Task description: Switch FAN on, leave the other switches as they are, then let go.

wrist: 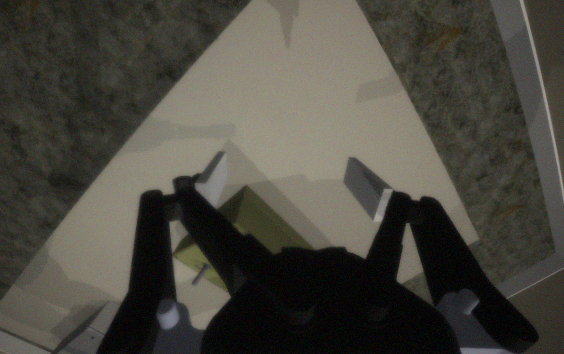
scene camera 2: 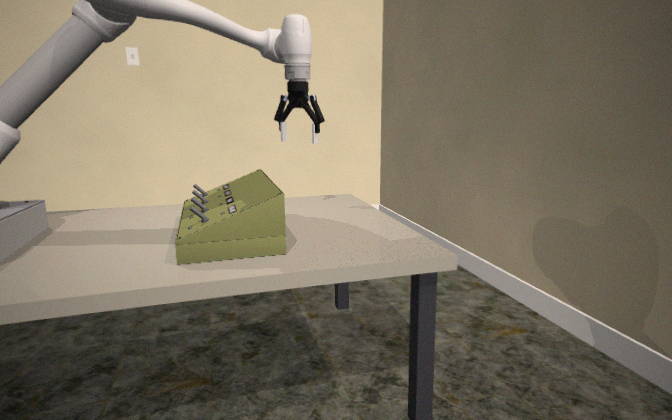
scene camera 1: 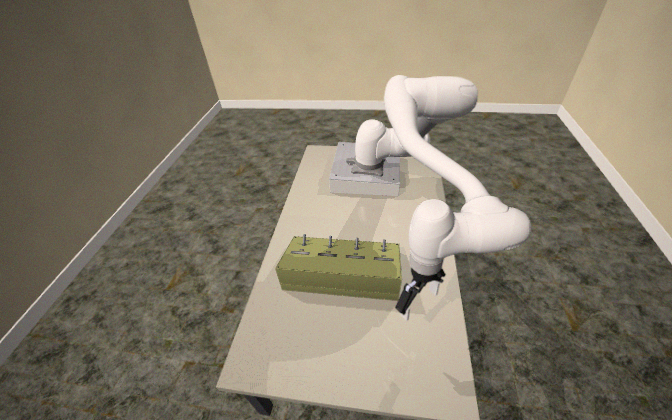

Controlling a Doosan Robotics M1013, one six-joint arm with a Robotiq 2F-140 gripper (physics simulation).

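A green switch box (scene camera 1: 340, 280) (scene camera 2: 250, 225) (wrist: 270, 220) with a sloped top stands on the table (scene camera 1: 320, 340) (scene camera 2: 350, 250) (wrist: 300, 110). Several grey toggle levers stick up from its slope in a row, with a small dark label plate by each. The lettering is too small to read, so I cannot tell which lever is FAN. One lever (wrist: 200, 275) shows in the wrist view, with the others hidden behind the gripper. My gripper (scene camera 1: 420, 303) (scene camera 2: 299, 140) (wrist: 288, 167) is open and empty, high above the table, beyond the box's right end in scene camera 1.
The arm's grey base block (scene camera 1: 365, 187) (scene camera 2: 22, 230) stands at the far end of the table. The white arm (scene camera 1: 445, 170) (scene camera 2: 200, 17) reaches over the table's right side in scene camera 1. Walls stand around the room.
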